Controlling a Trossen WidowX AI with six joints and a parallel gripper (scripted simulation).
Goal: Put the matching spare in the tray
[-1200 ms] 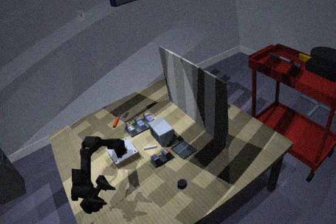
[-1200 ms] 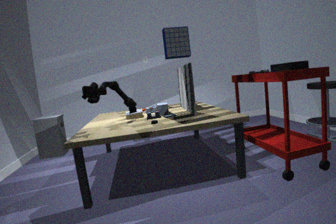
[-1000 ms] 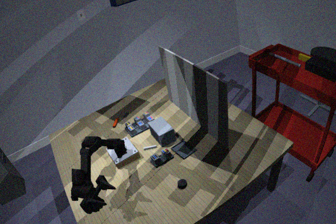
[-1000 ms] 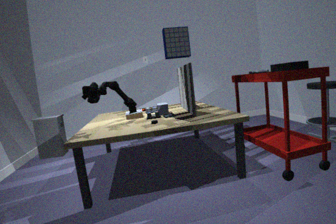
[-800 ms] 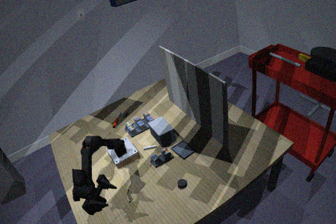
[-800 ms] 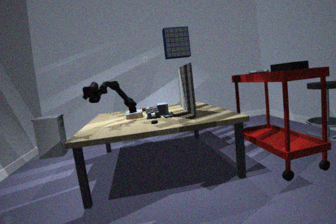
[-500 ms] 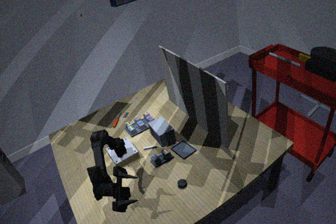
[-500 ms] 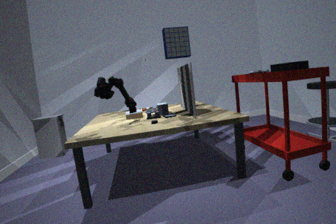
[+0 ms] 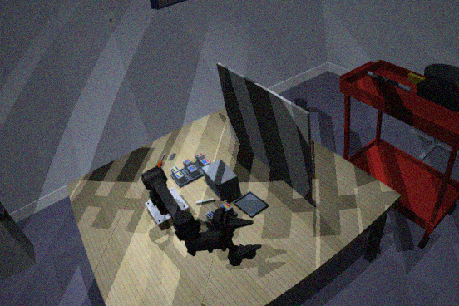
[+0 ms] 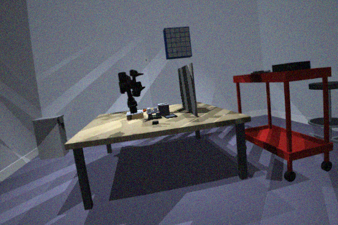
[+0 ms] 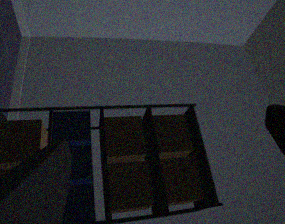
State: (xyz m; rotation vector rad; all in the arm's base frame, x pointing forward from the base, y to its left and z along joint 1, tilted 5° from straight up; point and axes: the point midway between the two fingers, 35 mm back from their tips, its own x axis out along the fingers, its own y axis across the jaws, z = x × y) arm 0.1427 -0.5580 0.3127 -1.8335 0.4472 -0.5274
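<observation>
My gripper tip is 780 mm to the right of the dark spare block, 310 mm above it and 140 mm short of it. Round my gripper tip: black puck 340 mm below, 200 mm to the left, 40 mm ahead; dark-rimmed tray 430 mm to the left, 340 mm below, 180 mm ahead; grey mounted unit 620 mm to the left, 300 mm below, 140 mm ahead.
</observation>
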